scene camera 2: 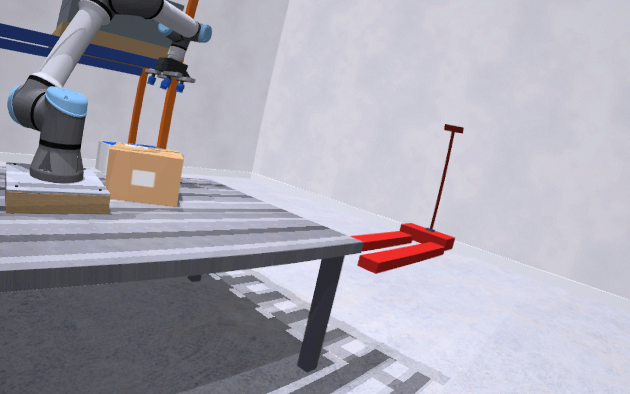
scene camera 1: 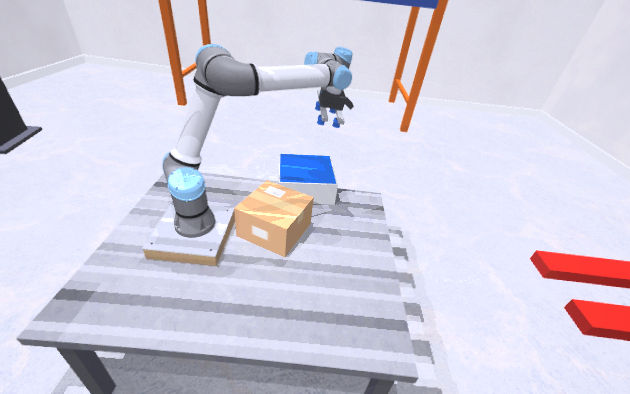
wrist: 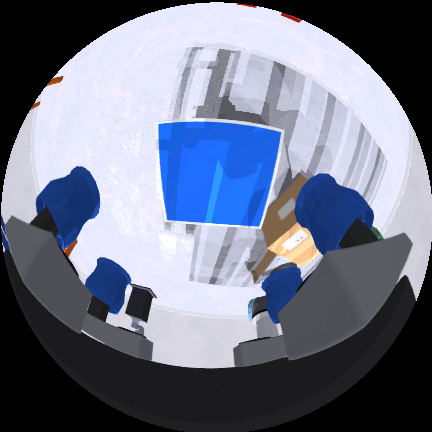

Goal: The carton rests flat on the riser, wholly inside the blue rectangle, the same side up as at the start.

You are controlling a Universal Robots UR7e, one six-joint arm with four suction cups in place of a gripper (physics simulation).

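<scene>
The carton [scene camera 1: 274, 215] [scene camera 2: 145, 175] is a brown taped box with white labels. It stands flat on the table, beside the riser and turned at an angle to it. In the wrist view the carton [wrist: 286, 220] is partly hidden behind a suction cup. The riser [scene camera 1: 324, 192] [scene camera 2: 102, 157] is a white block at the table's back edge. The blue rectangle [scene camera 1: 306, 169] [wrist: 215, 175] covers its top, with no carton on it. My gripper [scene camera 1: 329, 121] [scene camera 2: 166, 86] has four blue suction cups. It is open, holds nothing and hangs high above and beyond the riser.
The arm's base plate [scene camera 1: 187, 240] [scene camera 2: 57, 202] stands left of the carton on the striped table [scene camera 1: 240, 310] [scene camera 2: 200, 235]. An orange-legged rack [scene camera 1: 425, 65] stands behind on the floor. A red pallet jack [scene camera 1: 590, 270] [scene camera 2: 405, 257] is on the floor to the right.
</scene>
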